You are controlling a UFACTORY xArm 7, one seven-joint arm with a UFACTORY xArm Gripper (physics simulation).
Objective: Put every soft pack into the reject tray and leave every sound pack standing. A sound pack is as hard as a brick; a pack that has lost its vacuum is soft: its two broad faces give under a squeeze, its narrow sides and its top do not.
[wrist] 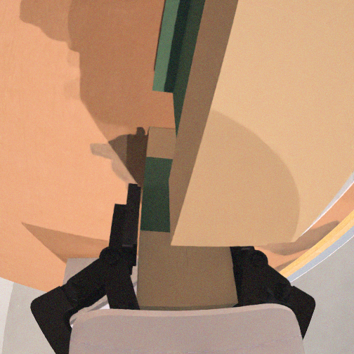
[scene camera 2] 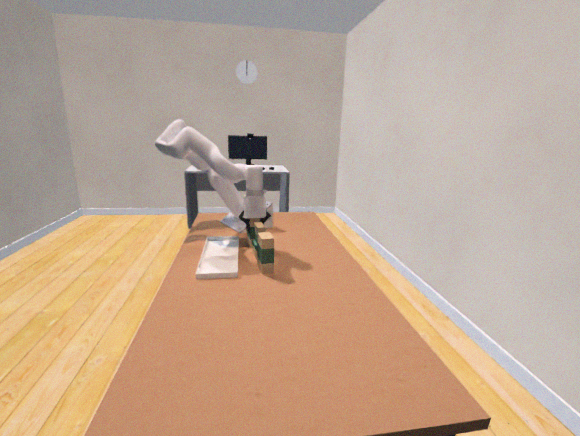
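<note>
A tan pack with a green band (scene camera 2: 258, 226) (wrist: 187, 275) stands at the arm's end of a row. My gripper (scene camera 2: 256, 229) (wrist: 179, 201) points down around this pack, shut on it; the left finger lies along its side, and the right fingertip is hidden in the wrist view. A nearer pack (scene camera 2: 267, 255) (wrist: 255, 100) stands upright in the row; its broad tan top fills the upper right of the wrist view. A green side of another pack (wrist: 166, 60) shows beyond. The white reject tray (scene camera 2: 217, 275) lies left of the row in the scene view.
The packs stand close together on the brown table (scene camera 2: 265, 340) and partly hide one another. The arm's base (scene camera 2: 233, 222) is at the table's far end. A grey desk (scene camera 2: 192, 200) with a monitor (scene camera 2: 247, 147) stands behind it.
</note>
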